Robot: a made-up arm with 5 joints.
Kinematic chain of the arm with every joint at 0, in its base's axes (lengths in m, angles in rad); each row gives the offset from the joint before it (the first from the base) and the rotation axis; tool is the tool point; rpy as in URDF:
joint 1: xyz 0 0 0.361 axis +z
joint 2: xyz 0 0 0 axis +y
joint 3: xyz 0.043 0 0.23 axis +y
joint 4: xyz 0.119 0 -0.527 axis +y
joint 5: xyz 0.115 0 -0.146 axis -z
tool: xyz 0 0 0 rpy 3.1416 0 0
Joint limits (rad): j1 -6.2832..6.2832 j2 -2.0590..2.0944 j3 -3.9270..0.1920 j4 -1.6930..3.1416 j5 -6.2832..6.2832
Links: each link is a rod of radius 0.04 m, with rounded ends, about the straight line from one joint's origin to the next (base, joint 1, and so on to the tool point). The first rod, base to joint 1, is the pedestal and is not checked.
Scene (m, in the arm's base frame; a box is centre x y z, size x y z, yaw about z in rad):
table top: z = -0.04
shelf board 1: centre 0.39 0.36 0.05 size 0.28 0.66 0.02 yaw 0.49
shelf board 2: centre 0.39 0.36 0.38 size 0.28 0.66 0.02 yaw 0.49
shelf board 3: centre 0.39 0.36 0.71 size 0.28 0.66 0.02 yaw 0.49
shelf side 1: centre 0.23 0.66 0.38 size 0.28 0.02 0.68 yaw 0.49
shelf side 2: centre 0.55 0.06 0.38 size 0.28 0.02 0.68 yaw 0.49
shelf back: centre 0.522 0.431 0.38 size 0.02 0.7 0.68 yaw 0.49
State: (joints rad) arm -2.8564 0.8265 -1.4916 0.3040 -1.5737
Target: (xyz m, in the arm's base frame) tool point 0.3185 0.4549 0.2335
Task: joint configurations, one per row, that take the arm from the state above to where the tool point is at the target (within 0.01 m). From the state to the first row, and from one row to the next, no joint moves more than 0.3 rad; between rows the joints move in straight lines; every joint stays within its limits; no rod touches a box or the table.
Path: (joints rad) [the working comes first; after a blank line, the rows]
Joints at the target: -5.3232 -0.0462 -0.4262 -0.7369 -1.5737
Straight joint move there: touches shelf side 1.

1: -3.1210 0.6868 -1.2968 0.0868 -1.5737
2: -3.3855 0.5471 -1.1020 -0.1303 -1.5737
3: -3.6501 0.4074 -0.9072 -0.3475 -1.5737
4: -3.9146 0.2678 -0.7124 -0.5647 -1.5737
5: -4.1792 0.1281 -0.5175 -0.7818 -1.5737
6: -4.4437 -0.0116 -0.3227 -0.9990 -1.5737
7: -4.7083 -0.1513 -0.1279 -1.2162 -1.5737
8: -4.9729 -0.2910 0.0669 -1.4333 -1.5737
9: -5.0896 -0.2094 -0.0975 -1.2012 -1.5737
10: -5.2064 -0.1278 -0.2618 -0.9691 -1.5737
11: -5.3232 -0.0462 -0.4262 -0.7369 -1.5737

